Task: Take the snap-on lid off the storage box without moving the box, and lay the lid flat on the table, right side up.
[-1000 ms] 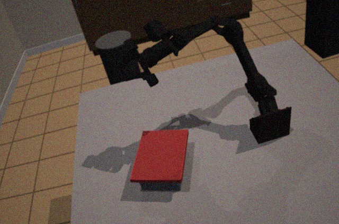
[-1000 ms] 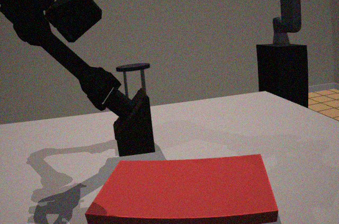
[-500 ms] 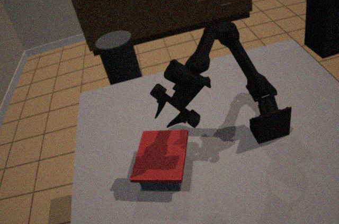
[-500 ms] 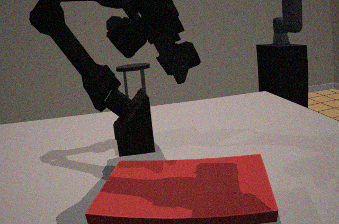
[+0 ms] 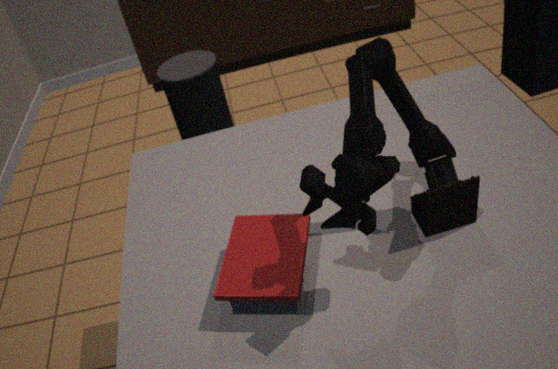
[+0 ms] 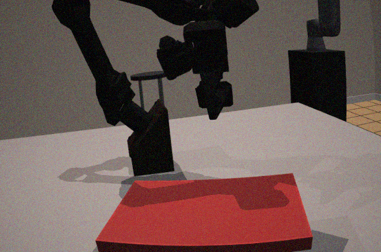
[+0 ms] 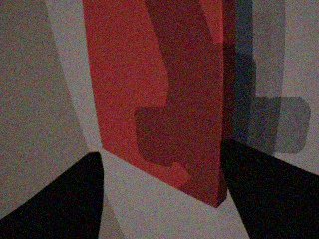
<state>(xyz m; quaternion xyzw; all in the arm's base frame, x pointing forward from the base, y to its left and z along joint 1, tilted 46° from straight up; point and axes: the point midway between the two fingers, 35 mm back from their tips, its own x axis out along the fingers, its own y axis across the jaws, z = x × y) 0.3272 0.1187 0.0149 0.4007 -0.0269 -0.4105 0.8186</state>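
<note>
The lid lies 12 cm ahead of my gripper tip, 10 cm below it and 5 cm to the right of it. The rest, counted from my gripper tip: storage box (15 cm below, 12 cm ahead, 5 cm to the right).
</note>
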